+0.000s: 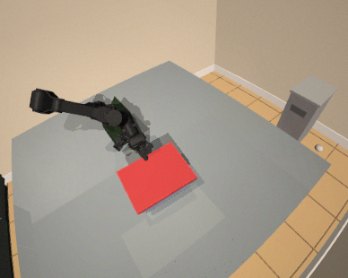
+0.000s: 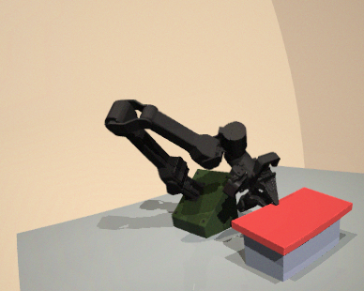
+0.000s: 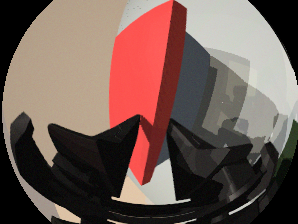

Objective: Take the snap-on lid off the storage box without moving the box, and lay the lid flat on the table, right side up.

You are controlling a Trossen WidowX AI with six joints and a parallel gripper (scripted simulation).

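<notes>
My gripper tip is now 8 cm short of the red lid and 1 cm to the left of it. The rest, counted from my gripper tip: storage box 7 cm ahead, 1 cm to the right, 6 cm below.
</notes>
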